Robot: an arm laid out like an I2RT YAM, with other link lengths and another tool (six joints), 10 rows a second.
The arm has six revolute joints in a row. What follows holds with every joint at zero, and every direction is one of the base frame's.
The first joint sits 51 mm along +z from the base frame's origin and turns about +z.
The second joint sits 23 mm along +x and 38.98 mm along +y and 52.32 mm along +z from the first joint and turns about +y.
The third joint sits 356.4 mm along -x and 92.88 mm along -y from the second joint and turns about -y.
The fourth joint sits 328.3 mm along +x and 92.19 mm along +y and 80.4 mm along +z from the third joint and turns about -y.
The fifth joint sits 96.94 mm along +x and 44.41 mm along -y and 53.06 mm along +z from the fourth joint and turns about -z.
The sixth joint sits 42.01 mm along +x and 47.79 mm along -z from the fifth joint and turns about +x.
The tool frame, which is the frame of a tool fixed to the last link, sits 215 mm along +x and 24 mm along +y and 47 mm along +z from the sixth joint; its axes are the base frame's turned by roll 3.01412, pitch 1.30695 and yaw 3.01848 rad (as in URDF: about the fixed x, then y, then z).
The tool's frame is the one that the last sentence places.
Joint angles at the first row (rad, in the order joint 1, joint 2, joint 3, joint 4, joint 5, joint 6):
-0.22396 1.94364 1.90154 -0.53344 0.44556 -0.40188
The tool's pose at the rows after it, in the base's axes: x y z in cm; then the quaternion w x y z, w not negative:
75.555, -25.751, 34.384, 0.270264, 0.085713, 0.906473, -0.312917
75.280, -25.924, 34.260, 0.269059, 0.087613, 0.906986, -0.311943
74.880, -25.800, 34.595, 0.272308, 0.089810, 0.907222, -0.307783
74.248, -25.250, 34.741, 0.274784, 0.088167, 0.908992, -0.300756
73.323, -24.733, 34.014, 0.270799, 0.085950, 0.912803, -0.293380
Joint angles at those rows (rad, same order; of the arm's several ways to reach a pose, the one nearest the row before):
-0.22816 1.93917 1.89298 -0.53386 0.44386 -0.40183
-0.23138 1.93360 1.88424 -0.53380 0.44253 -0.39884
-0.23291 1.91930 1.87233 -0.53385 0.43554 -0.39084
-0.23201 1.89523 1.84691 -0.53473 0.42191 -0.38355
-0.23191 1.86748 1.80334 -0.53462 0.40968 -0.37590

